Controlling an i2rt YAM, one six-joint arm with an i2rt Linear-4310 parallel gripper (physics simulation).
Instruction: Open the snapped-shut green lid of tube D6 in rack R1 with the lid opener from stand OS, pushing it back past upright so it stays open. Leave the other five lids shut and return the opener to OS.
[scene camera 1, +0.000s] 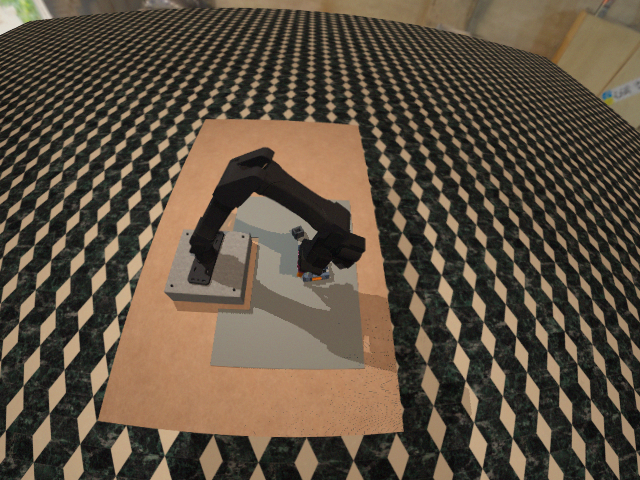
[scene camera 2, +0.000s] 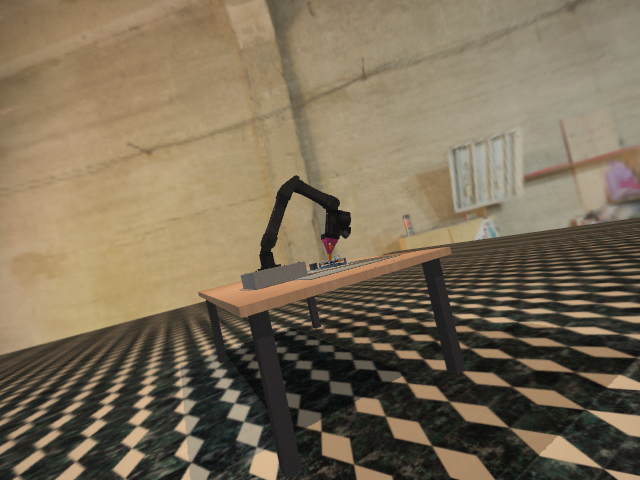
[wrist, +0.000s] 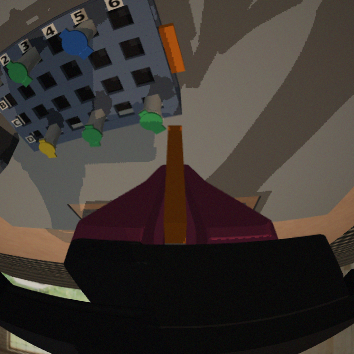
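Seen in the pictures: gripper, fingertip midpoint: (scene camera 1: 300, 270) (scene camera 2: 329, 253) (wrist: 174, 173); arm's base, link origin: (scene camera 1: 206, 256) (scene camera 2: 268, 268).
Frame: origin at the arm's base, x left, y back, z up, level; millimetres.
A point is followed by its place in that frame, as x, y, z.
My gripper (wrist: 174, 173) {-19, -308, 6} (scene camera 2: 330, 247) {-19, -308, 6} is shut on the orange lid opener (wrist: 174, 154) {-19, -319, 0}, which sticks out straight between the maroon fingers. The blue-grey rack R1 (wrist: 121, 66) {11, -356, -34} (scene camera 1: 316, 276) {-14, -360, -34} lies just beyond it. The green lid of tube D6 (wrist: 152, 121) {-6, -329, -15} sits at the rack's near corner and looks shut. The opener's tip is just beside this lid, a small gap apart. Another green lid (wrist: 92, 136) {32, -319, -15} and a yellow lid (wrist: 47, 148) {69, -310, -15} stand in the same row. A blue lid (wrist: 74, 43) {27, -380, -15} and a third green lid (wrist: 18, 73) {64, -371, -15} stand in the far row.
An orange tab (wrist: 171, 47) {-17, -364, -40} sticks out of the rack's side. A small grey block (scene camera 1: 298, 232) {151, -285, -32}, likely stand OS, stands on the grey mat (scene camera 1: 285, 333) {-201, -280, -64} behind the rack. The arm's grey base block (scene camera 1: 234, 259) {2, -93, -2} is to the left on the wooden table (scene camera 1: 151, 381) {-393, 92, -67}.
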